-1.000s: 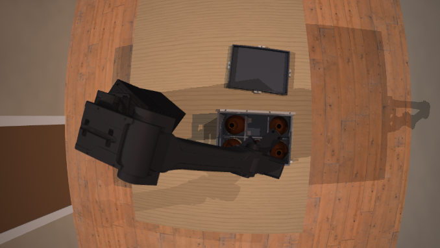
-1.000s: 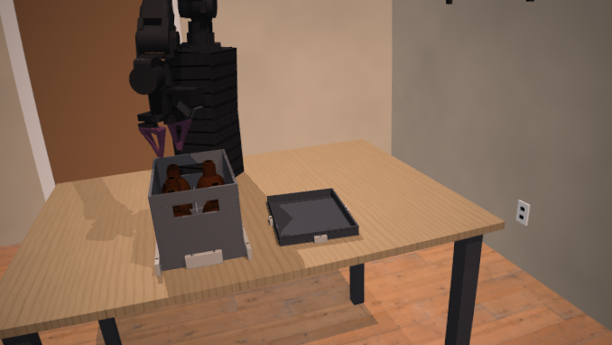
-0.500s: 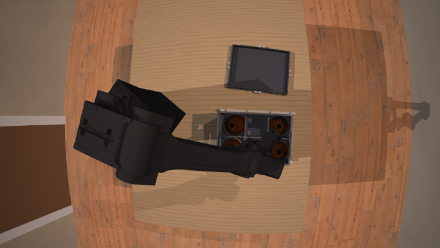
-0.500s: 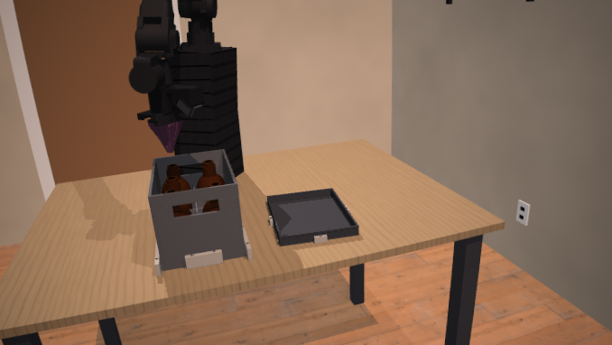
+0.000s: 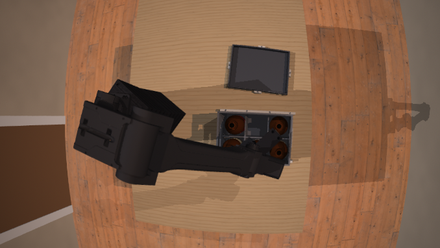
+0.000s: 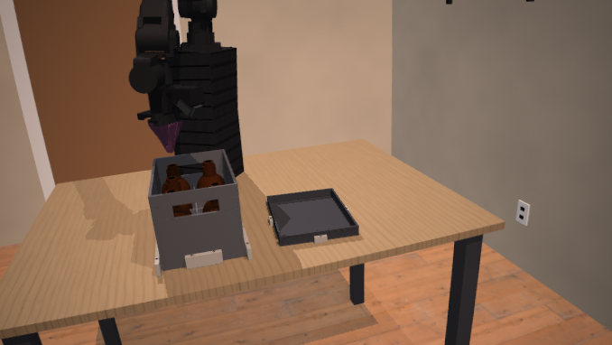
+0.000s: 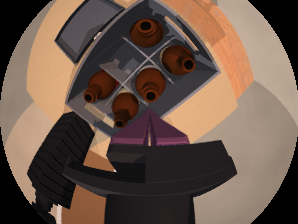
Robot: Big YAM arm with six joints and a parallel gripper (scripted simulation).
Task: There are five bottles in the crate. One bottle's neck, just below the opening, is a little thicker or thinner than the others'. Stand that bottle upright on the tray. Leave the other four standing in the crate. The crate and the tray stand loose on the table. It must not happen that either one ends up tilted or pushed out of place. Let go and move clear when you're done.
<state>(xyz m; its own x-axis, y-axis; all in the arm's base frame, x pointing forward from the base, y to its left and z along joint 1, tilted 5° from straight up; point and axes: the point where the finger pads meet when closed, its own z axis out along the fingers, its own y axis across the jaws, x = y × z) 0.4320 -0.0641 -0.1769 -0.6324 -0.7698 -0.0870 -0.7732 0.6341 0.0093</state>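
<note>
Now: hand 10 mm past the grey crate, 40 mm to the right of it and 150 mm above it. From my hand the other things lie so: dark tray: 30 mm behind, 320 mm to the left, 220 mm below.
</note>
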